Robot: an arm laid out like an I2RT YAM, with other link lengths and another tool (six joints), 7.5 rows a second.
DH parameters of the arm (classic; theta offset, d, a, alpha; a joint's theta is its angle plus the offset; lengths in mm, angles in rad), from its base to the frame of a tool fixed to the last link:
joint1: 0 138.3 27 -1.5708
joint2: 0 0 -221.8 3.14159
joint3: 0.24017 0 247.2 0
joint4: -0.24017 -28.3 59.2 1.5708
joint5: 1.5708 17.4 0 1.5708
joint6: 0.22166 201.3 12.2 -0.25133
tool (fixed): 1.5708 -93.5 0 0
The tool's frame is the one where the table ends.
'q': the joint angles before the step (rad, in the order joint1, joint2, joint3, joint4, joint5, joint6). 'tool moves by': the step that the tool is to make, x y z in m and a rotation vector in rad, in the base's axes. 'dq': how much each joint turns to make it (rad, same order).
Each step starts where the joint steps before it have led.
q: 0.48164, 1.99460, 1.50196, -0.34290, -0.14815, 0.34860
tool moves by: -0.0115, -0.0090, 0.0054, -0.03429, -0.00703, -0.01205
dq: 0.00245, -0.06372, -0.06017, -0.01477, 0.03474, -0.01171
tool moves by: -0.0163, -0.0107, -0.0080, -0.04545, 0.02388, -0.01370
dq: 0.00422, -0.05418, -0.08643, -0.01059, 0.03373, -0.00511
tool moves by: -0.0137, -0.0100, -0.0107, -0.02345, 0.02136, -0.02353
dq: 0.00095, -0.04267, -0.08707, 0.01539, 0.02353, 0.01267
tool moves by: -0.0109, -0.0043, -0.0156, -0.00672, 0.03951, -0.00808
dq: 0.00272, -0.00786, -0.06021, 0.01527, -0.00383, 0.01624
